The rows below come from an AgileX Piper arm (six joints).
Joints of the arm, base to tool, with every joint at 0 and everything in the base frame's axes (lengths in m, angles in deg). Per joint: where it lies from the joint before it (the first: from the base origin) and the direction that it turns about. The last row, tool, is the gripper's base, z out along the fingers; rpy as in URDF.
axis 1: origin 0 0 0.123 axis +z
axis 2: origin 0 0 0 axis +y
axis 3: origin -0.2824 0 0.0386 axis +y
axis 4: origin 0.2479 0 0.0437 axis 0.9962 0 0.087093
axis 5: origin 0 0 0 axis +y
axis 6: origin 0.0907 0 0.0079 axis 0.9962 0 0.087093
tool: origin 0 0 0 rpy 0 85.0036 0
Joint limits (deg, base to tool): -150..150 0..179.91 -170..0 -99.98..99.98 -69.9..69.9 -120..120
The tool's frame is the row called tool.
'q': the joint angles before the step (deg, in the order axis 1, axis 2, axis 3, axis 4, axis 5, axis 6). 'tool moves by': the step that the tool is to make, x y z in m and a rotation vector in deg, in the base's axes. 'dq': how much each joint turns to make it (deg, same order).
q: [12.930 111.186 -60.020 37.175 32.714 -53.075]
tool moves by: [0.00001 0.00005 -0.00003 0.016 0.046 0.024]
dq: [0.000 0.018 -0.023 0.001 0.058 0.000]
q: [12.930 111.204 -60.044 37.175 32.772 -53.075]
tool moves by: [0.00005 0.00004 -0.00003 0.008 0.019 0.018]
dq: [0.000 0.018 -0.022 0.002 0.029 -0.007]
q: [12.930 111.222 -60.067 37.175 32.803 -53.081]
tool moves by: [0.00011 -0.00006 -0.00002 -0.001 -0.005 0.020]
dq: [-0.016 0.018 -0.025 0.000 0.016 -0.032]
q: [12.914 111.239 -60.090 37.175 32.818 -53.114]
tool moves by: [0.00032 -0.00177 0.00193 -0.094 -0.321 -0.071]
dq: [-0.268 -0.338 0.013 -0.260 0.038 0.007]
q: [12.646 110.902 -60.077 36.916 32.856 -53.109]
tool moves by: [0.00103 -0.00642 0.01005 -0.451 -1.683 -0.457]
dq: [-0.904 -1.731 0.027 -1.328 -0.022 0.534]
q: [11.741 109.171 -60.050 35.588 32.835 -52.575]
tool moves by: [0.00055 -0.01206 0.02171 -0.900 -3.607 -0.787]
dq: [-1.662 -3.720 0.026 -2.548 0.037 0.953]
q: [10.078 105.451 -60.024 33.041 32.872 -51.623]
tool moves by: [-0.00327 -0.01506 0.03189 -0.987 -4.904 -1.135]
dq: [-2.068 -5.513 0.027 -3.020 0.507 1.277]
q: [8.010 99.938 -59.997 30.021 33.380 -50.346]
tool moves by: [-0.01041 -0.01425 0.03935 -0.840 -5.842 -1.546]
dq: [-1.876 -7.060 0.115 -3.083 0.847 1.911]
